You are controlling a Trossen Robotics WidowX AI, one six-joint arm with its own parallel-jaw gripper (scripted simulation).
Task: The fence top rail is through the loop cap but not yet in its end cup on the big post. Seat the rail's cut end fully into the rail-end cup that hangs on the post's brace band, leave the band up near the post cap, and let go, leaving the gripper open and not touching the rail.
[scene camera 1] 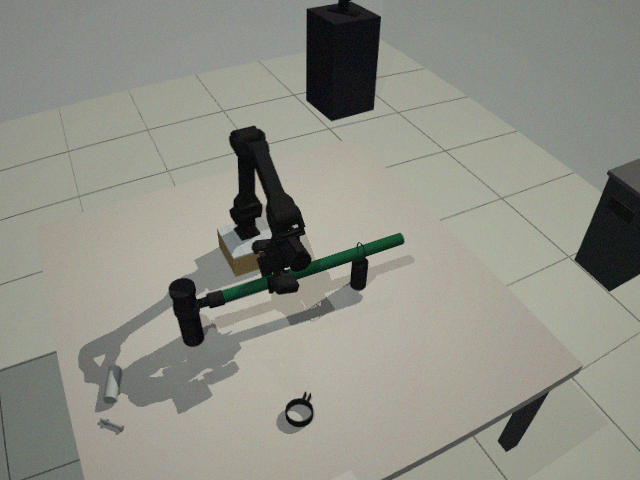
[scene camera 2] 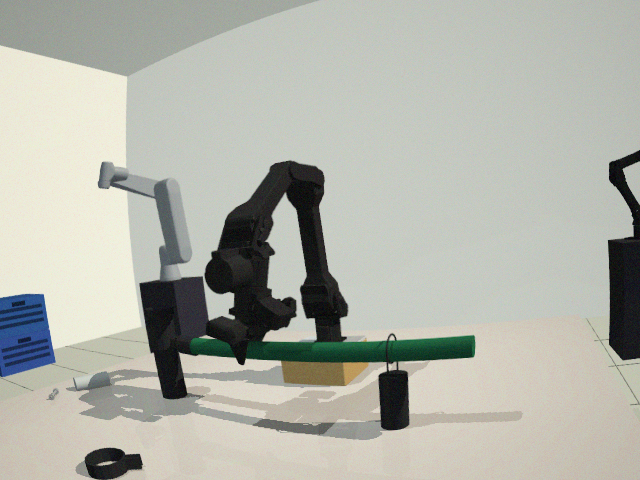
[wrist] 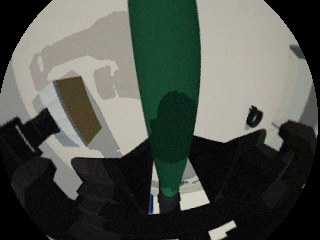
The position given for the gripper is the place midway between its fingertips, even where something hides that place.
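Note:
There's the gripper (scene camera 2: 246, 361) (scene camera 1: 268, 288) (wrist: 166, 138), which you can see in both scene cameras and in the wrist view. A green top rail (scene camera 2: 329, 352) (scene camera 1: 356, 253) (wrist: 167, 50) shows in those same views, and there's a big black post (scene camera 1: 182, 291) as well.

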